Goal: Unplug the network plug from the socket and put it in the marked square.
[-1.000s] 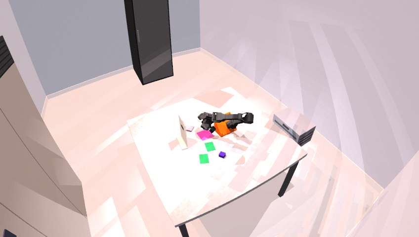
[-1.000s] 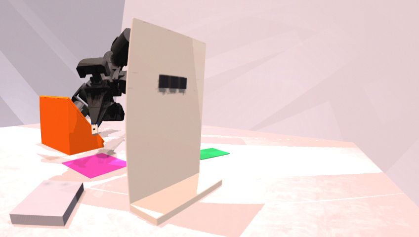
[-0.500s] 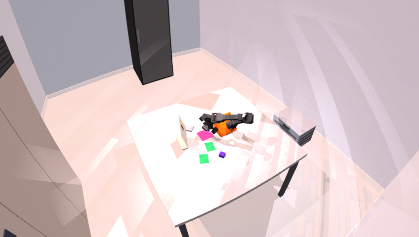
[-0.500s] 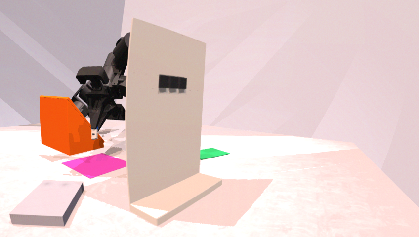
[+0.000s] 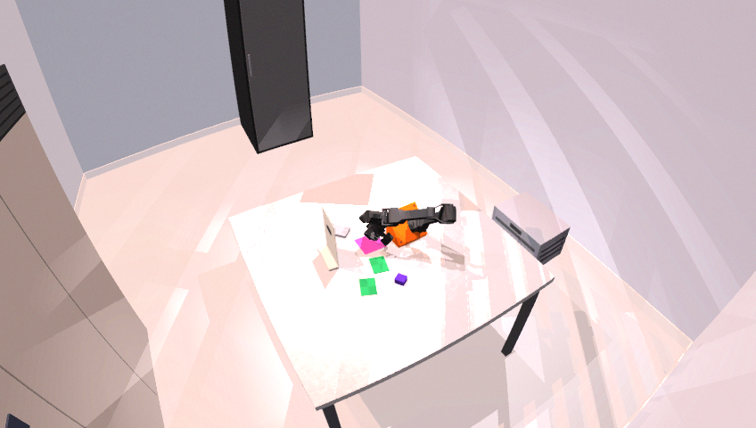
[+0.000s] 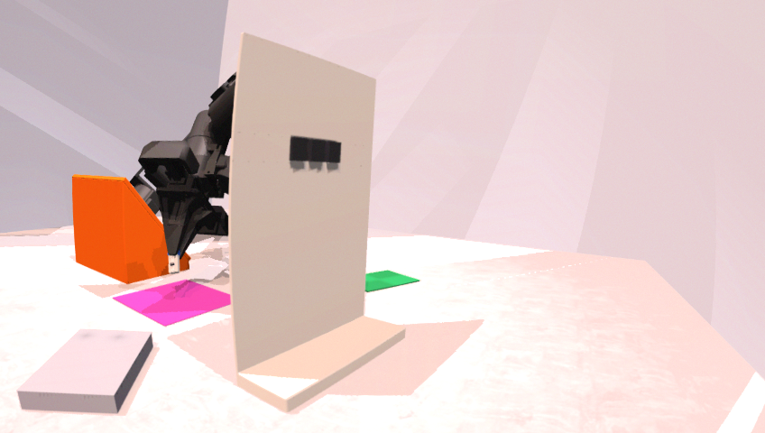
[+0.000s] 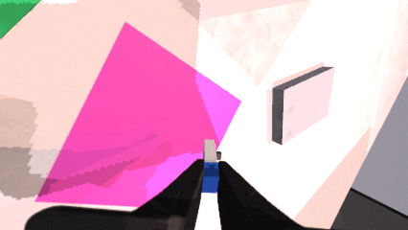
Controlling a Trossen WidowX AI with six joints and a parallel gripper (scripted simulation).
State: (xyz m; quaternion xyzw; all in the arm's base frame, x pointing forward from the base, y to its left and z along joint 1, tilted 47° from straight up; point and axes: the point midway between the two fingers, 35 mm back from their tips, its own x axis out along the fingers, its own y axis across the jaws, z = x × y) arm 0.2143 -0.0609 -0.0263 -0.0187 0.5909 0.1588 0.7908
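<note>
Right now my gripper tip is 5 cm above the magenta marked square, 1 cm to the right of it and 1 cm past it. The rest, counted from my gripper tip: flat grey block: 16 cm to the right, 8 cm ahead, 5 cm below; then beige panel: 21 cm ahead, 6 cm above, 2 cm to the right; then purple cube: 30 cm to the left, 4 cm below, 3 cm ahead.
</note>
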